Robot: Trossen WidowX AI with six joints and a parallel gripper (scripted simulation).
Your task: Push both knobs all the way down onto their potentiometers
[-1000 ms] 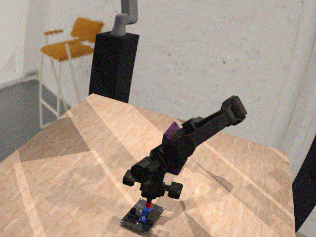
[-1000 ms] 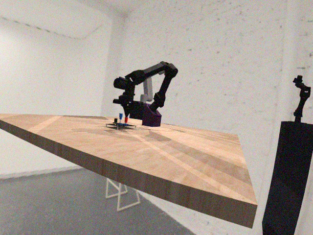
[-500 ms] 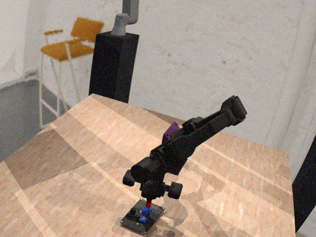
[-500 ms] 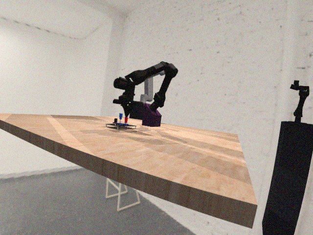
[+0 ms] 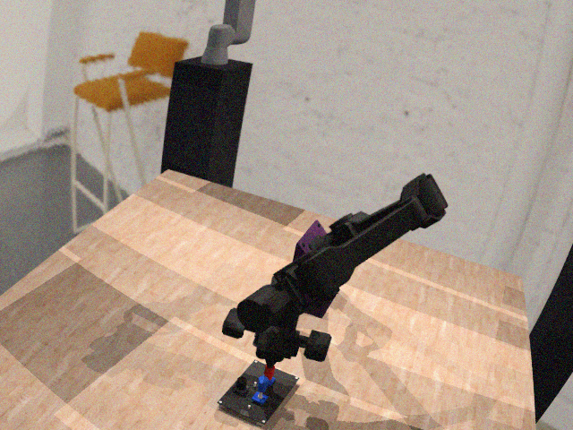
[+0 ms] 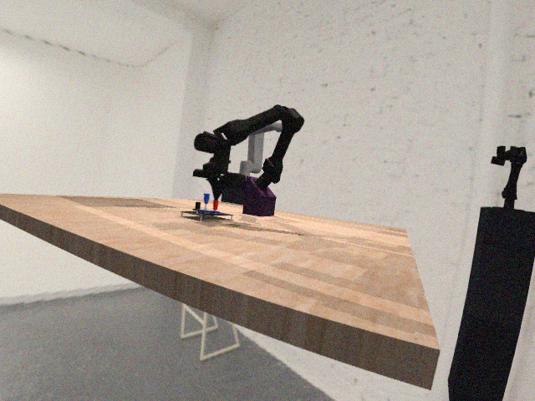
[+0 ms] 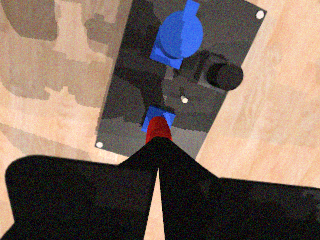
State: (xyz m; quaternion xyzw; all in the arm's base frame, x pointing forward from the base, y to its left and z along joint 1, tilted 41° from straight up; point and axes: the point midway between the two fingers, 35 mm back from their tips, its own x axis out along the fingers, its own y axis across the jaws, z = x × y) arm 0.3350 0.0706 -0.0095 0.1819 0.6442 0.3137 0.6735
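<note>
Now: gripper tip 2 cm above the red knob. The rest, counted from my gripper tip: blue knob: 6 cm ahead, 1 cm to the left, 1 cm above.
</note>
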